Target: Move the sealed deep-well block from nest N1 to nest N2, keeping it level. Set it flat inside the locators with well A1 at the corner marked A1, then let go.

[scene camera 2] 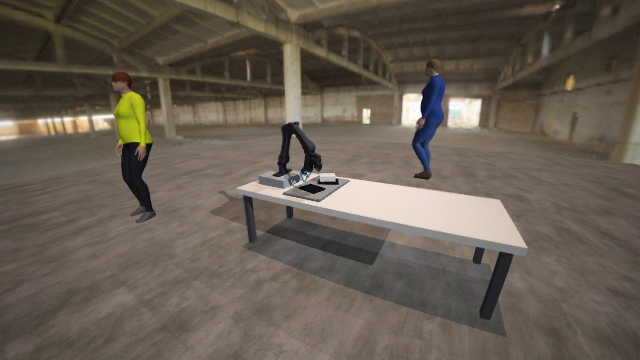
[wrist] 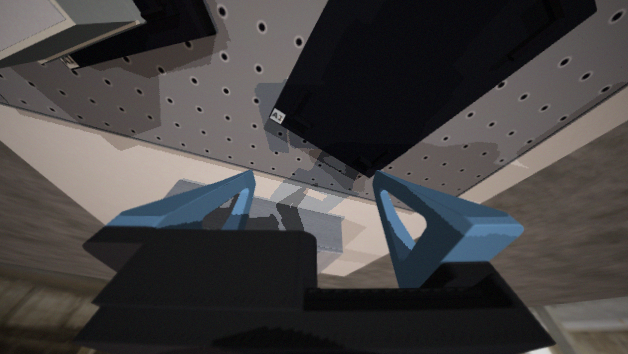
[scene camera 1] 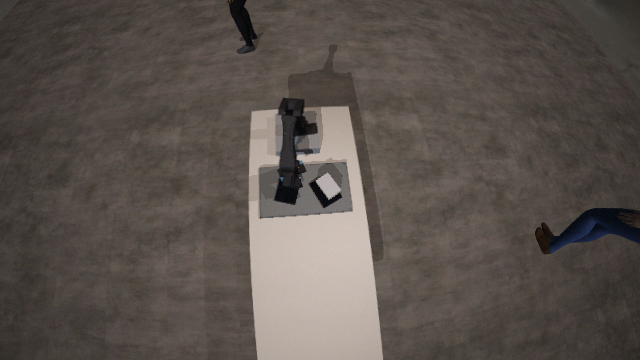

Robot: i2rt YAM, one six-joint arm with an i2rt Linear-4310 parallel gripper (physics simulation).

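Note:
The white block sits on a black nest, on the right side in scene camera 1. Black nest surface shows beside it; its exact seating is hard to tell. The other black nest bears no block. A white A1 label marks one corner, on the side toward the robot base. My gripper is open and empty, its blue fingers wide apart. It is near this nest's base-side end; its exact height is unclear. The block's A1 well is not readable.
Both nests stand on a grey perforated plate on the long pale table. The robot's grey base block stands at the table end. Two people stand away from the table.

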